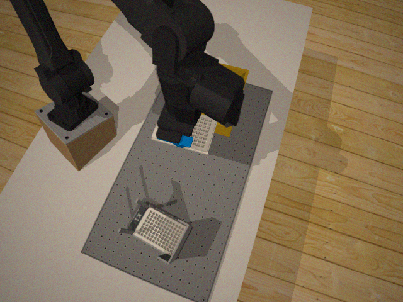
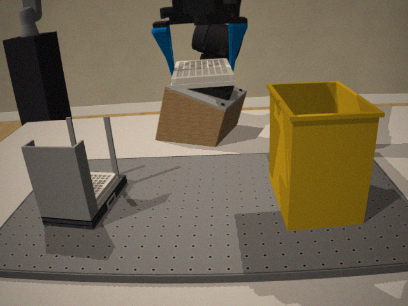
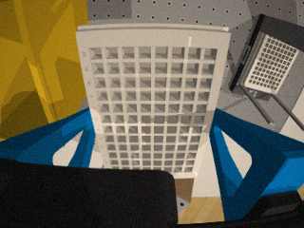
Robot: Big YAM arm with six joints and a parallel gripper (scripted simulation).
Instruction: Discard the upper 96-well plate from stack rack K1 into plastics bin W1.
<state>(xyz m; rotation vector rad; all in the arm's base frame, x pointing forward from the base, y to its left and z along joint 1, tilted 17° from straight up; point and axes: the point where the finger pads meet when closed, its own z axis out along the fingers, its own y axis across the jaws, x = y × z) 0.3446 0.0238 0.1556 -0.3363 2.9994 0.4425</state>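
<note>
My hand is 3 cm past the yellow bin W1, 17 cm to the right of it and 14 cm above it.
</note>
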